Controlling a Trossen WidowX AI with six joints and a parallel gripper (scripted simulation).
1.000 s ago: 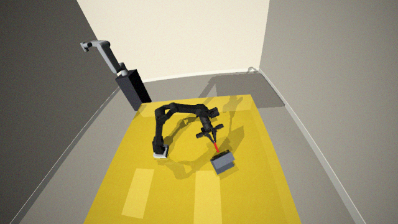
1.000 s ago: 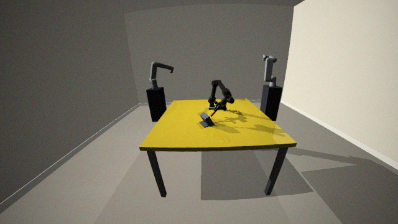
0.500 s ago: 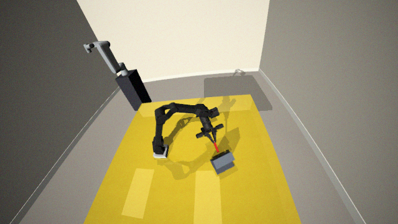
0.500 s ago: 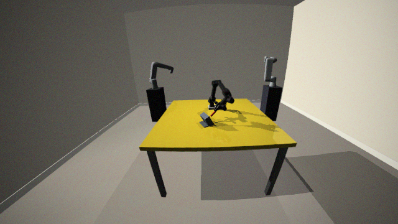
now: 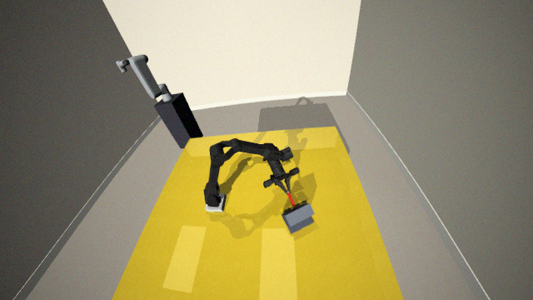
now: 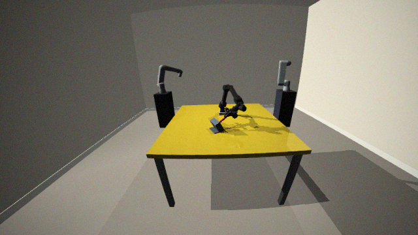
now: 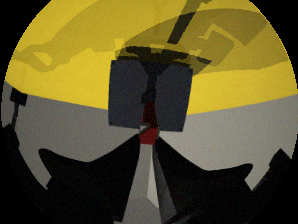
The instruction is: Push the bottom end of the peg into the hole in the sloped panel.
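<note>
Now: the grey sloped panel 8 cm to the right of my gripper tip, 7 cm below it and 4 cm ahead of it. The rest, counted from my gripper tip: red peg: 1 cm below.
</note>
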